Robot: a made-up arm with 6 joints.
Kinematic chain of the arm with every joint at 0, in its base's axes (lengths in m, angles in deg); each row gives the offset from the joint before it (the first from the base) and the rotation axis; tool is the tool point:
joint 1: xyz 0 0 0.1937 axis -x
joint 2: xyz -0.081 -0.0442 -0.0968 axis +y
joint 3: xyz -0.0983 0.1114 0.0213 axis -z
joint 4: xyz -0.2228 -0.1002 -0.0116 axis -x
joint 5: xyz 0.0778 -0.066 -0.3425 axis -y
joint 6: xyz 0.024 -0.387 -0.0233 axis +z
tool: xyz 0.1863 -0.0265 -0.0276
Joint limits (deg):
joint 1: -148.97..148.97
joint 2: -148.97..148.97
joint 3: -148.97..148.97
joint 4: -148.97..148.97
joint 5: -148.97..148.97
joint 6: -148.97..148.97
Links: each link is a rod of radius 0.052 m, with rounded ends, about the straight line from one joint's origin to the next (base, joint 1, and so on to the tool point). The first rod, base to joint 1, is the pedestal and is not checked.
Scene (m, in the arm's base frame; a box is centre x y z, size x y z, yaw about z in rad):
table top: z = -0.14
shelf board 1: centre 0.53 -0.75 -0 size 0.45 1.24 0.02 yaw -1.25
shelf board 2: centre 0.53 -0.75 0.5 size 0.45 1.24 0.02 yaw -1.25
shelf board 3: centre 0.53 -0.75 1 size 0.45 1.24 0.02 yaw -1.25
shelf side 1: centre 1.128 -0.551 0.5 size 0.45 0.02 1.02 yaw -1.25
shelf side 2: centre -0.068 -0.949 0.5 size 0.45 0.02 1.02 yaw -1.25
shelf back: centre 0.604 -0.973 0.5 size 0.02 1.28 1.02 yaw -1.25
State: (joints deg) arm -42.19 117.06 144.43 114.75 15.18 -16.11
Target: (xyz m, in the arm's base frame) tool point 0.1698 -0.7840 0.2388
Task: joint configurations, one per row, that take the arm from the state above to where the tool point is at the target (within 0.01 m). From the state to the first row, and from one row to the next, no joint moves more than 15 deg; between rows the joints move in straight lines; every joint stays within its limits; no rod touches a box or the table.
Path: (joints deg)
1: -51.99 104.60 135.31 111.58 19.05 -9.84
2: -61.80 92.14 126.18 108.42 22.92 -3.57
3: -71.60 79.68 117.06 105.25 26.78 2.70
4: -81.40 67.22 107.94 102.08 30.65 8.97
5: -91.20 54.77 98.81 98.91 34.52 15.24
6: -94.49 61.49 100.14 91.03 22.18 3.60
7: -97.78 68.21 101.48 83.14 9.84 -8.03
8: -101.07 74.94 102.81 75.26 -2.50 -19.67
9: -104.36 81.66 104.14 67.37 -14.83 -31.31

